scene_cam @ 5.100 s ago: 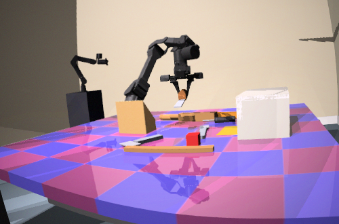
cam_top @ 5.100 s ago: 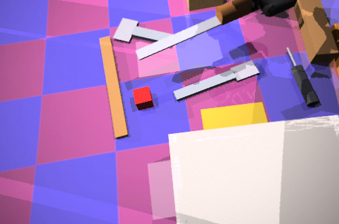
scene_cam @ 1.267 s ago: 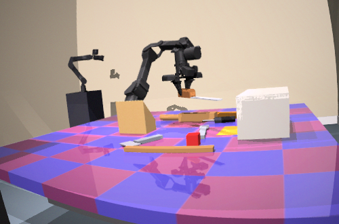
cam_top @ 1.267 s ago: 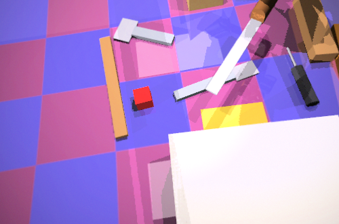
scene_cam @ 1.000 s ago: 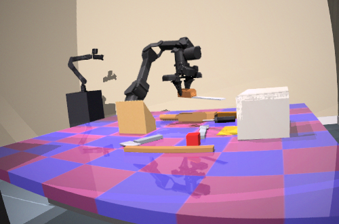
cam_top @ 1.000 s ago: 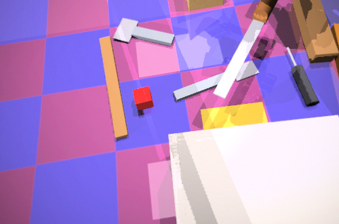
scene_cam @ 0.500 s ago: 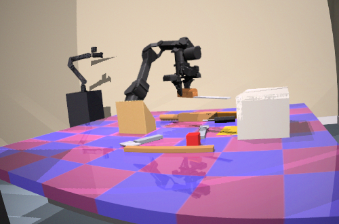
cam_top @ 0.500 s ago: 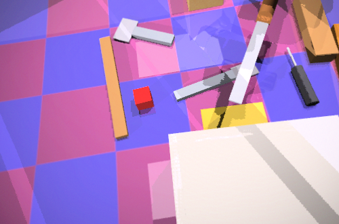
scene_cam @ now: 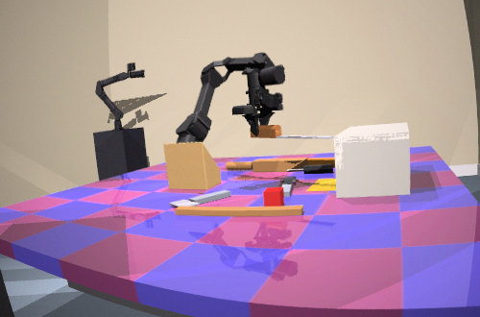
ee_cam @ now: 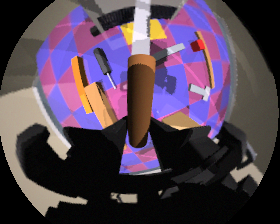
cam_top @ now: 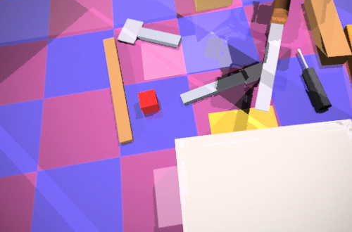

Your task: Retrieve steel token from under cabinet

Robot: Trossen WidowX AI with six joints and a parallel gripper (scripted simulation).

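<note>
My gripper tip is 14 cm short of the black screwdriver, 4 cm to the right of it and 13 cm above it. Also, from my gripper tip: grey t-shaped tool (10 cm behind, 32 cm to the right, 14 cm below); then wooden block (5 cm behind, 14 cm to the left, 12 cm below); then grey paddle-ended bar (11 cm ahead, 13 cm to the right, 14 cm below).
</note>
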